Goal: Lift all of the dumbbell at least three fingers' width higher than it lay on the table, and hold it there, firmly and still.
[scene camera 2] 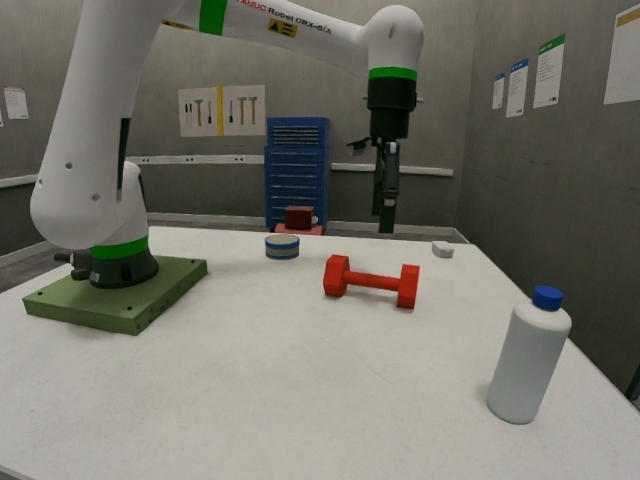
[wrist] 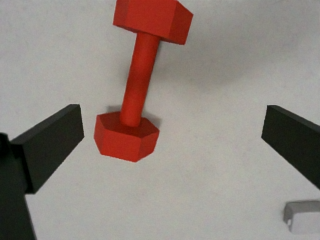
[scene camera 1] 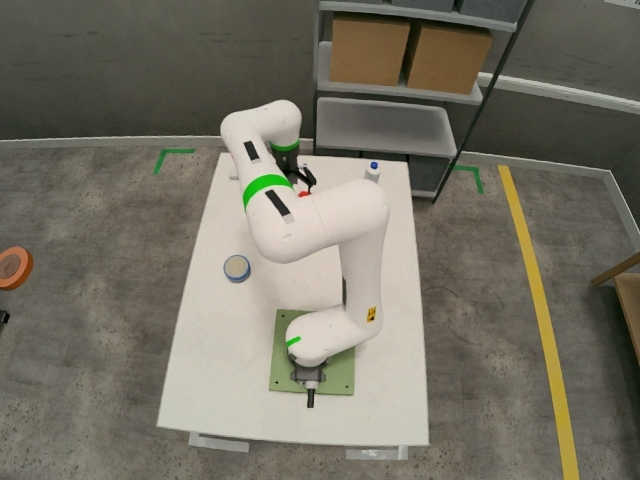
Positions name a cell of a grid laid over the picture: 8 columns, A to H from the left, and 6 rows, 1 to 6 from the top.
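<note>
Looking at the scene, I see a red dumbbell (scene camera 2: E4) as well as my own gripper (scene camera 2: E3). The wrist view, too, shows me the gripper (wrist: E4).
</note>
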